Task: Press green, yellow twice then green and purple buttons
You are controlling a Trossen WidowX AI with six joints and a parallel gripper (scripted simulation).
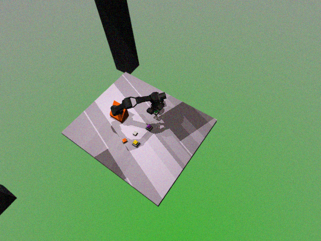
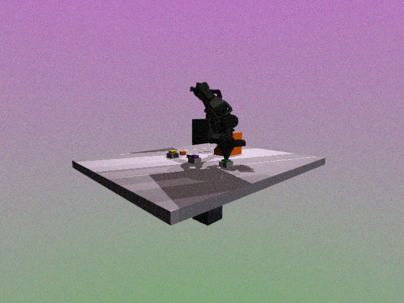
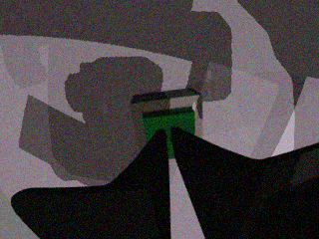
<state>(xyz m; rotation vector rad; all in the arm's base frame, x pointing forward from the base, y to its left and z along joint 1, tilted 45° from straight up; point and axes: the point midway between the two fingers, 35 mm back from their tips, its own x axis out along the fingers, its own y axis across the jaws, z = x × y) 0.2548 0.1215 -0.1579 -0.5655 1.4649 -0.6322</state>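
The green button is 1 cm below my gripper tip. Also, from my gripper tip: purple button 4 cm ahead, 17 cm to the right; yellow button 4 cm ahead, 36 cm to the right; small orange block 7 cm behind, 39 cm to the right, 2 cm below.
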